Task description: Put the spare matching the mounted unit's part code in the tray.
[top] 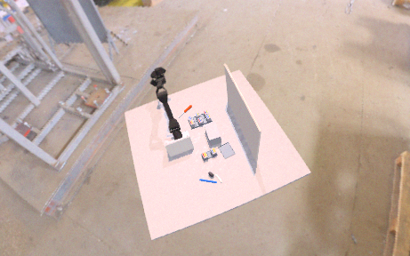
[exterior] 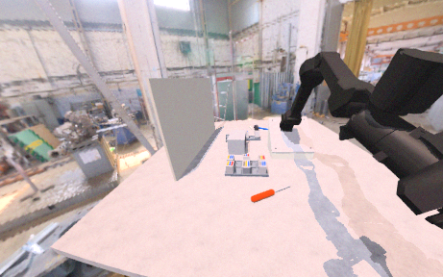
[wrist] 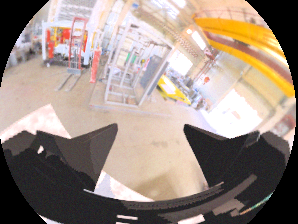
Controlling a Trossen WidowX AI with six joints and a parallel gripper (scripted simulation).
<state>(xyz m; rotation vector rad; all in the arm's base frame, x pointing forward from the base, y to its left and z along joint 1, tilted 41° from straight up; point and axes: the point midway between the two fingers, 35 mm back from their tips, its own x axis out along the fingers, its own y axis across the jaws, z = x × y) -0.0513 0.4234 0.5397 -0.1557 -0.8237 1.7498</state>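
My gripper tip is 480 mm to the left of the grey holder, 290 mm short of it and 260 mm above it. The rest, counted from my gripper tip: grey mounted unit: 690 mm to the right, 350 mm ahead, 210 mm below; then blue pen: 1070 mm to the right, 260 mm below, 200 mm ahead; then tall grey panel: 690 mm to the right, 610 mm ahead, 40 mm below.
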